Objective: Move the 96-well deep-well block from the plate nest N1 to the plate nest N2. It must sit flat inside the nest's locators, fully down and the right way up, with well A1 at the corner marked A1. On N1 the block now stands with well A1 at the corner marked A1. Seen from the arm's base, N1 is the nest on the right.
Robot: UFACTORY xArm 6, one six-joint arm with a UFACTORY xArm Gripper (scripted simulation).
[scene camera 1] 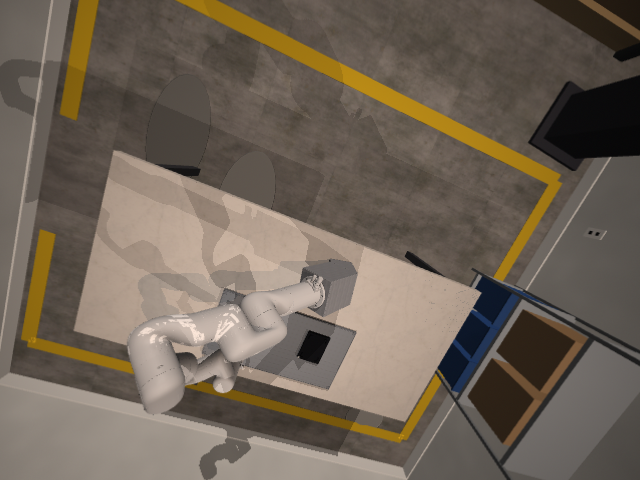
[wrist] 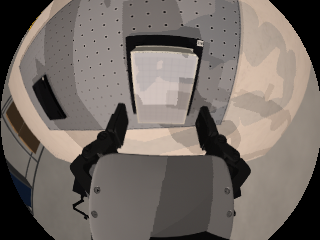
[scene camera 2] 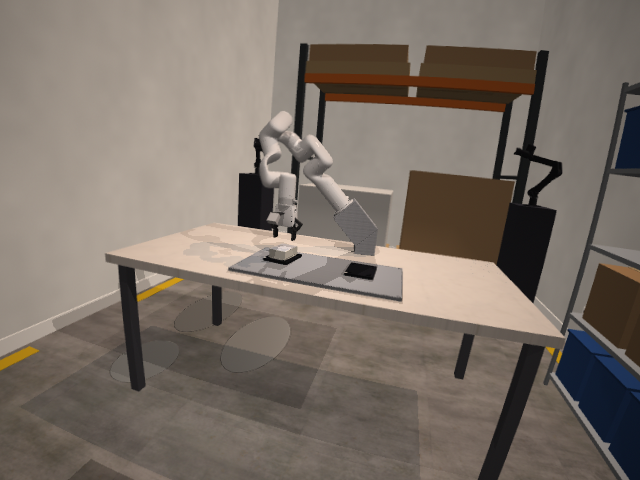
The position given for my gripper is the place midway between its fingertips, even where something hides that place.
In view: my gripper point(scene camera 2: 284, 238) and a 96-well deep-well block point(wrist: 163, 76).
My gripper also shows in the wrist view point(wrist: 162, 113).
